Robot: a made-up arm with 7 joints. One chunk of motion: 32 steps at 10 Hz.
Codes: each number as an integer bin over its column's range. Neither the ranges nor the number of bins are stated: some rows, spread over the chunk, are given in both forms.
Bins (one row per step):
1: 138 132 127 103 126 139 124
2: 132 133 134 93 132 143 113
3: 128 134 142 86 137 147 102
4: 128 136 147 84 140 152 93
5: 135 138 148 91 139 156 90
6: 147 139 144 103 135 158 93
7: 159 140 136 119 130 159 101
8: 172 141 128 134 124 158 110
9: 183 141 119 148 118 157 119
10: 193 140 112 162 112 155 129
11: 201 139 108 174 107 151 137
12: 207 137 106 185 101 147 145
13: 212 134 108 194 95 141 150
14: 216 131 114 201 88 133 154
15: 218 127 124 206 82 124 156
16: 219 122 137 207 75 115 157
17: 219 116 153 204 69 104 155
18: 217 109 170 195 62 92 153
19: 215 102 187 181 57 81 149
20: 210 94 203 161 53 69 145
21: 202 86 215 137 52 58 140
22: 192 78 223 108 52 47 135
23: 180 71 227 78 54 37 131
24: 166 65 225 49 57 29 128
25: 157 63 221 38 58 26 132
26: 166 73 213 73 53 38 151
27: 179 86 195 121 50 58 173
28: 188 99 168 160 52 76 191
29: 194 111 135 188 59 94 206
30: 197 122 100 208 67 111 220
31: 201 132 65 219 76 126 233
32: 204 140 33 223 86 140 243
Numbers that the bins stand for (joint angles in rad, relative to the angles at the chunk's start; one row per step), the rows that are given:
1: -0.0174 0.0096 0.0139 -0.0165 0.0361 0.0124 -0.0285
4: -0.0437 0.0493 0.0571 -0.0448 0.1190 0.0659 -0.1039
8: 0.0719 0.0989 0.0161 0.0297 0.0243 0.0906 -0.0625
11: 0.1481 0.0791 -0.0271 0.0893 -0.0764 0.0618 0.0031
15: 0.1928 -0.0400 0.0075 0.1370 -0.2244 -0.0494 0.0493
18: 0.1902 -0.2185 0.1067 0.1206 -0.3429 -0.1812 0.0420
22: 0.1245 -0.5261 0.2210 -0.0091 -0.4021 -0.3665 -0.0018
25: 0.0325 -0.6749 0.2167 -0.1134 -0.3665 -0.4529 -0.0091
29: 0.1297 -0.1987 0.0312 0.1102 -0.3606 -0.1729 0.1709
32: 0.1560 0.0890 -0.1888 0.1623 -0.2007 0.0165 0.2608
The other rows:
2: -0.0332 0.0196 0.0290 -0.0314 0.0716 0.0288 -0.0553
3: -0.0437 0.0295 0.0463 -0.0418 0.1013 0.0453 -0.0820
5: -0.0253 0.0692 0.0592 -0.0344 0.1131 0.0824 -0.1112
6: 0.0062 0.0791 0.0506 -0.0165 0.0894 0.0906 -0.1039
7: 0.0378 0.0890 0.0333 0.0073 0.0598 0.0947 -0.0844
9: 0.1008 0.0989 -0.0033 0.0505 -0.0113 0.0865 -0.0407
10: 0.1271 0.0890 -0.0184 0.0714 -0.0468 0.0782 -0.0164
12: 0.1639 0.0593 -0.0314 0.1057 -0.1119 0.0453 0.0225
13: 0.1770 0.0295 -0.0271 0.1191 -0.1475 0.0206 0.0347
14: 0.1875 -0.0003 -0.0141 0.1295 -0.1889 -0.0124 0.0444
16: 0.1954 -0.0896 0.0355 0.1385 -0.2659 -0.0865 0.0517
17: 0.1954 -0.1491 0.0700 0.1340 -0.3014 -0.1318 0.0469
19: 0.1849 -0.2880 0.1433 0.0997 -0.3725 -0.2265 0.0323
20: 0.1718 -0.3674 0.1778 0.0699 -0.3962 -0.2759 0.0225
21: 0.1507 -0.4467 0.2037 0.0342 -0.4021 -0.3212 0.0104
23: 0.0929 -0.5956 0.2296 -0.0538 -0.3902 -0.4076 -0.0115
24: 0.0562 -0.6551 0.2253 -0.0970 -0.3725 -0.4406 -0.0188
26: 0.0562 -0.5757 0.1994 -0.0612 -0.3962 -0.4035 0.0371
27: 0.0903 -0.4467 0.1606 0.0103 -0.4139 -0.3212 0.0906
28: 0.1140 -0.3178 0.1024 0.0684 -0.4021 -0.2471 0.1344
30: 0.1376 -0.0896 -0.0443 0.1400 -0.3133 -0.1029 0.2049
31: 0.1481 0.0096 -0.1198 0.1564 -0.2600 -0.0412 0.2365

